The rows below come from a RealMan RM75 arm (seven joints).
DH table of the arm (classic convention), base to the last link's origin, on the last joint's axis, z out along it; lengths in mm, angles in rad. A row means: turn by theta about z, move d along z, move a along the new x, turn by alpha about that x. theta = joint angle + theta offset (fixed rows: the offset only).
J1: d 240.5; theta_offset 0; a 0; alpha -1.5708
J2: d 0; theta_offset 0; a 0; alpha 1.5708
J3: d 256; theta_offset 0; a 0; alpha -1.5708
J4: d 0; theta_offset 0; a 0; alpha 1.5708
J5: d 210; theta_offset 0; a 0; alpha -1.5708
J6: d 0; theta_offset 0; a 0; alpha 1.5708
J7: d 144; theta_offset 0; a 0; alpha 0
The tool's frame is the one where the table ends.
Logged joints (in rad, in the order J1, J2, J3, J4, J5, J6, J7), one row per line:
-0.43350 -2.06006 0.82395 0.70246 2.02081 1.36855 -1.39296
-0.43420 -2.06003 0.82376 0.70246 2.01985 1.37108 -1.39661
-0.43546 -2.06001 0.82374 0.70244 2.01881 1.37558 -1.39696
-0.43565 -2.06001 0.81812 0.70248 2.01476 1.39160 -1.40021
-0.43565 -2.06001 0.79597 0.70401 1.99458 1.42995 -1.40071
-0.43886 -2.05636 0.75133 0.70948 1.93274 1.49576 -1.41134
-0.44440 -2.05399 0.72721 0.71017 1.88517 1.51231 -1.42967
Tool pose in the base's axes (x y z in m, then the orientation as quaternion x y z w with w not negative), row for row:
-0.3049 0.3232 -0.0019 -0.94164 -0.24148 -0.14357 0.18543
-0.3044 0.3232 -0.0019 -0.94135 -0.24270 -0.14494 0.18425
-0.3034 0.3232 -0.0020 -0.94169 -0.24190 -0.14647 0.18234
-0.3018 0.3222 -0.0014 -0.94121 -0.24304 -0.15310 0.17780
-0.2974 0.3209 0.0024 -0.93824 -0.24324 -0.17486 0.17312
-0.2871 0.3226 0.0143 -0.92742 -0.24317 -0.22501 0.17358
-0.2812 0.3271 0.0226 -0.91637 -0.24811 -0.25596 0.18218
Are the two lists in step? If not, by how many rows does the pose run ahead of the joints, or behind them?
They are in step.
